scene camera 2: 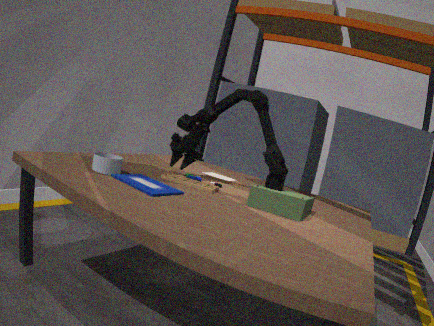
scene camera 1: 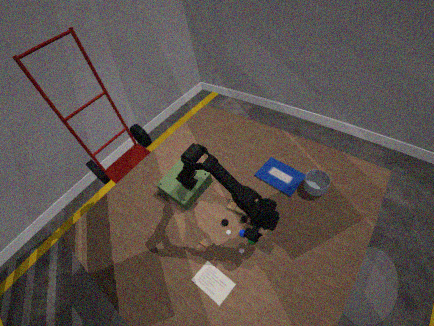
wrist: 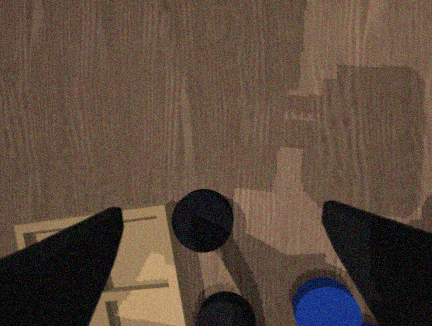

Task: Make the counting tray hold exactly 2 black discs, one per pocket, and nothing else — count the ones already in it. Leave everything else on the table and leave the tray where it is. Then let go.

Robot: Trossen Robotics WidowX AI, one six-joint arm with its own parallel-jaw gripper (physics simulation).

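Observation:
My gripper (scene camera 2: 178,166) (wrist: 224,214) is open, with nothing held, above the table beside the tray. The pale wooden counting tray (scene camera 1: 232,206) (wrist: 172,295) has divided pockets; in the wrist view its corner shows at lower left, partly behind a finger. The parts of pockets visible there show no disc; the rest is hidden. A black disc (wrist: 202,220) lies just outside the tray's edge, seen between the fingers. A second black disc (wrist: 226,311) is below it, cut by the frame edge. In scene camera 1 a black disc (scene camera 1: 224,222) and another black disc (scene camera 1: 244,219) show near the arm.
A blue disc (scene camera 1: 242,233) (wrist: 327,306) lies near the right finger. A white disc (scene camera 1: 228,232), a greyish disc (scene camera 1: 242,251) and a green piece (scene camera 1: 251,242) are nearby. A blue mat (scene camera 1: 291,187) (scene camera 2: 170,191), a grey bowl (scene camera 1: 317,183) (scene camera 2: 107,164) and a paper sheet (scene camera 1: 213,283) also show.

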